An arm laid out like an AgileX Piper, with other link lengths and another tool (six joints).
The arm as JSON. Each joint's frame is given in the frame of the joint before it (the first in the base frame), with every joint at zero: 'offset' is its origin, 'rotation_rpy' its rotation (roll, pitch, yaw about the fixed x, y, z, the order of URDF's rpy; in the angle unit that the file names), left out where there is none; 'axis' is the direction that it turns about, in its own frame. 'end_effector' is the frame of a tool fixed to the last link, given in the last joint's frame.
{
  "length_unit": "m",
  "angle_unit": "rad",
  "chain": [
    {
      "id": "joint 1",
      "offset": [
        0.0,
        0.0,
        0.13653
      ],
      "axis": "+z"
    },
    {
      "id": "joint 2",
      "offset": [
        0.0,
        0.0,
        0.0
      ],
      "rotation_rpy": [
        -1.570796,
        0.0,
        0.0
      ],
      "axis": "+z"
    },
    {
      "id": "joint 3",
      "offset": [
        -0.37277,
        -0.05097,
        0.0
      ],
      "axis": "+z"
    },
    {
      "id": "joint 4",
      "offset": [
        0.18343,
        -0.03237,
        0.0
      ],
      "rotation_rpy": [
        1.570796,
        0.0,
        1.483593
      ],
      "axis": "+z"
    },
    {
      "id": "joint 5",
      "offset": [
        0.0,
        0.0,
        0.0
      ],
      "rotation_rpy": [
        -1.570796,
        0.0,
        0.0
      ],
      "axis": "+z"
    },
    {
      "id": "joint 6",
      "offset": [
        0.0,
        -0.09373,
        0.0
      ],
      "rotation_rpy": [
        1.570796,
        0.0,
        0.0
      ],
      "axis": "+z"
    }
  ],
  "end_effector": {
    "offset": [
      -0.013,
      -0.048,
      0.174
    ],
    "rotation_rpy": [
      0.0,
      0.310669,
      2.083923
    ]
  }
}
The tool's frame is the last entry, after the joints.
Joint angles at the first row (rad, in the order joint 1, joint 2, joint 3, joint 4, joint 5, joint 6):
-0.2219, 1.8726, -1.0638, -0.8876, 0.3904, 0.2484
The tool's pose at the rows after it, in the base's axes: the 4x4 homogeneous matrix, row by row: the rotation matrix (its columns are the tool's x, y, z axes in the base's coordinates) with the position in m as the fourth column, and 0 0 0 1 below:
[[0.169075 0.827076 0.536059 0.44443], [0.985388 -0.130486 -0.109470 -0.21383], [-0.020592 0.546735 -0.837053 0.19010], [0 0 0 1]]
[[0.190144 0.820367 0.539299 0.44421], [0.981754 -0.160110 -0.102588 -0.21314], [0.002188 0.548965 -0.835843 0.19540], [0 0 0 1]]
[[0.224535 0.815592 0.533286 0.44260], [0.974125 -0.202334 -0.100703 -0.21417], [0.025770 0.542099 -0.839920 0.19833], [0 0 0 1]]
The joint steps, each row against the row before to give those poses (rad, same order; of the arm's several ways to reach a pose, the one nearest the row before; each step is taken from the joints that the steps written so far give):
0.0000, -0.0041, -0.0312, 0.0616, 0.0218, -0.0366
0.0000, -0.0073, -0.0339, 0.0883, 0.0300, -0.0627
0.0000, 0.0000, -0.0430, 0.0824, 0.0488, -0.0479

